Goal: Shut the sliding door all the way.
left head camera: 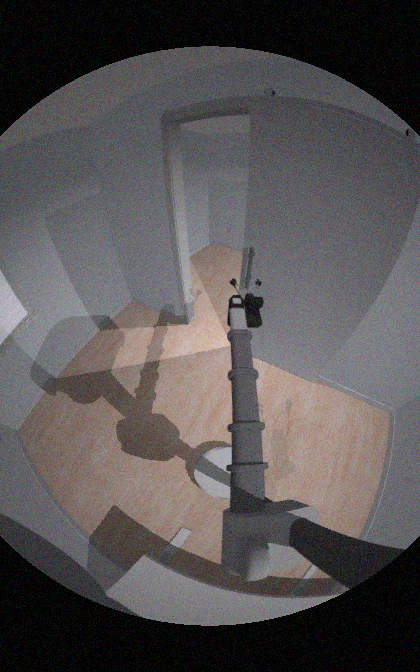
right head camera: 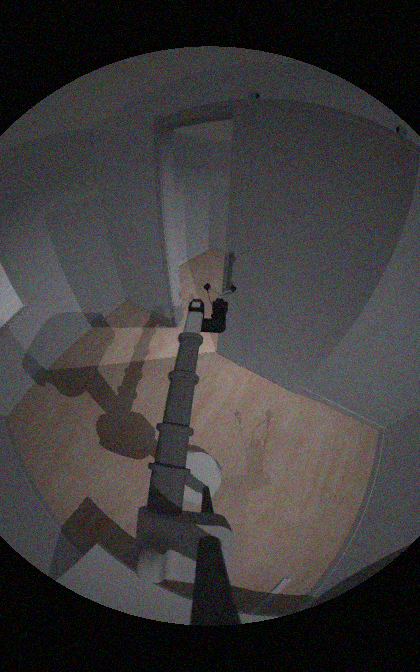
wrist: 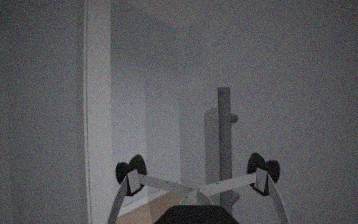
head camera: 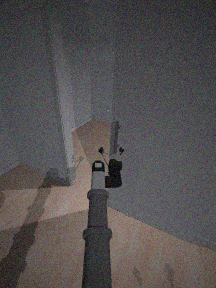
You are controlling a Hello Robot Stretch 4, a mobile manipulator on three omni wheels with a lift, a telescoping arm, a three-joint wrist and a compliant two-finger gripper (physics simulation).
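Pixels of known places: gripper, fingertip midpoint: (left head camera: 244,279) (right head camera: 219,284) (wrist: 196,167) (head camera: 110,148); robot's base at its link origin: (left head camera: 222,470) (right head camera: 193,475).
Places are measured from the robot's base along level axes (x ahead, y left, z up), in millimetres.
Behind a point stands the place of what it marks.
The grey sliding door (head camera: 165,125) {x 1011, y -464, z 1128 mm} (left head camera: 320,215) {x 1010, y -466, z 1393 mm} (right head camera: 310,215) {x 992, y -498, z 1428 mm} (wrist: 300,100) {x 1107, y -287, z 1076 mm} stands partly open, with a gap between its left edge and the pale left door jamb (left head camera: 181,210) {x 1604, y 343, z 1235 mm} (wrist: 98,100) {x 1583, y 353, z 1129 mm}. Its vertical bar handle (head camera: 116,131) {x 1111, y -136, z 1027 mm} (left head camera: 251,260) {x 1110, y -146, z 1016 mm} (right head camera: 231,265) {x 1111, y -146, z 1019 mm} (wrist: 224,130) {x 1110, y -136, z 1021 mm} is near that left edge. My gripper (head camera: 111,150) {x 919, y -82, z 994 mm} (left head camera: 245,283) {x 919, y -82, z 994 mm} (right head camera: 220,287) {x 919, y -82, z 994 mm} (wrist: 196,167) {x 919, y -82, z 994 mm} is open, with its fingers wide apart. In the wrist view the handle lies between the two fingers, nearer the right one. Whether the fingertips reach the handle's depth is unclear.
Through the gap, wooden floor (left head camera: 215,265) {x 2931, y 69, z -26 mm} and pale walls of another space show. A grey wall (left head camera: 145,240) {x 1727, y 740, z 950 mm} stands left of the jamb. My telescoping arm (head camera: 97,250) {x 273, y 0, z 1107 mm} (left head camera: 245,400) {x 240, y 2, z 1107 mm} (right head camera: 180,400) {x 248, y -6, z 1107 mm} extends over the floor. A white disc (left head camera: 212,480) {x -60, y 73, z 187 mm} (right head camera: 205,472) {x 42, y -89, z 187 mm} lies below the arm.
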